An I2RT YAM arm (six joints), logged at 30 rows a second.
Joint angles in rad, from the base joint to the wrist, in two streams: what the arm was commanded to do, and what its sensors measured. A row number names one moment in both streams.
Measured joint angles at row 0:
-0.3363 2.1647 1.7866 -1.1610 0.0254 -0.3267
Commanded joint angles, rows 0 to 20:
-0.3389 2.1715 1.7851 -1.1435 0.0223 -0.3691
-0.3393 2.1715 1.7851 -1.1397 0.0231 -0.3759
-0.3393 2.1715 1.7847 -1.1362 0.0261 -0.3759
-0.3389 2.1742 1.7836 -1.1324 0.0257 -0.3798
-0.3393 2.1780 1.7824 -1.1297 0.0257 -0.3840
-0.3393 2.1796 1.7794 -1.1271 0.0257 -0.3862
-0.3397 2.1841 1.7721 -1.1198 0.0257 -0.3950
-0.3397 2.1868 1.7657 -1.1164 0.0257 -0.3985
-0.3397 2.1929 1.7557 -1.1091 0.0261 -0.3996
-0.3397 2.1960 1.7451 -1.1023 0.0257 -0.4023
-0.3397 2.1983 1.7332 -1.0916 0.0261 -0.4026
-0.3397 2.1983 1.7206 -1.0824 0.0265 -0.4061
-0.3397 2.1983 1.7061 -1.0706 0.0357 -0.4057
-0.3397 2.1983 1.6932 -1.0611 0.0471 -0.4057
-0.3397 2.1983 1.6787 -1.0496 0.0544 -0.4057
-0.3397 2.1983 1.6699 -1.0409 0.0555 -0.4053
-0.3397 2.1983 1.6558 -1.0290 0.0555 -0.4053
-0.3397 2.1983 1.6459 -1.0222 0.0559 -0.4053
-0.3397 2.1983 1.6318 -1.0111 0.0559 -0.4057
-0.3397 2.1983 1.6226 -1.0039 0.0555 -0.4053
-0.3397 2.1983 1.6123 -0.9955 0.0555 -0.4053
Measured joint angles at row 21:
-0.3363 2.1860 1.6348 -1.0073 0.0448 -0.3920
